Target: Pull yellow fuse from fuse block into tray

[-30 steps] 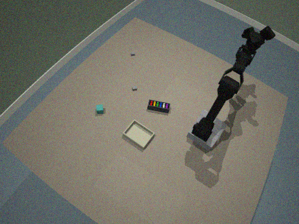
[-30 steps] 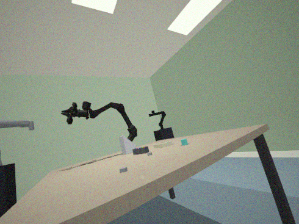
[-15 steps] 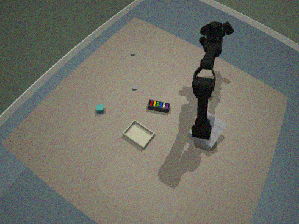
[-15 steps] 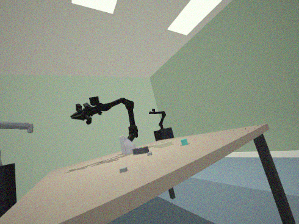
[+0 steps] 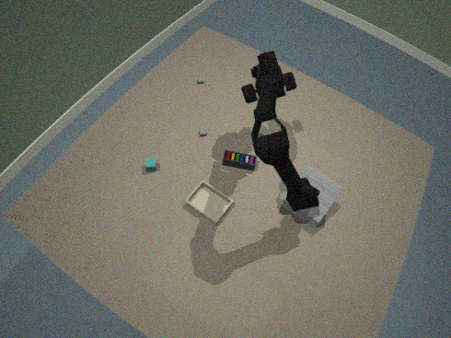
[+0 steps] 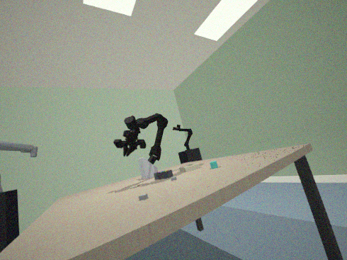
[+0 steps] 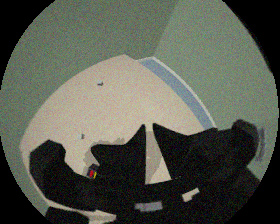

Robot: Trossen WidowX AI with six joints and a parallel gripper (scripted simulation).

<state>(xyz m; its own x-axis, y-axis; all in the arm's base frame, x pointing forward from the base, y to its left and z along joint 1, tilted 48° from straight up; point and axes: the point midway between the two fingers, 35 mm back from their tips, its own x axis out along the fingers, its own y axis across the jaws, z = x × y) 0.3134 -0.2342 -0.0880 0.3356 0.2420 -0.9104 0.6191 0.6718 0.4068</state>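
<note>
My gripper tip is now 230 mm to the right of the yellow fuse, 160 mm above it and 30 mm past it. Also, from my gripper tip: cream tray (420 mm to the left, 180 mm below, 60 mm behind); teal cube (430 mm to the left, 190 mm ahead, 160 mm below).
</note>
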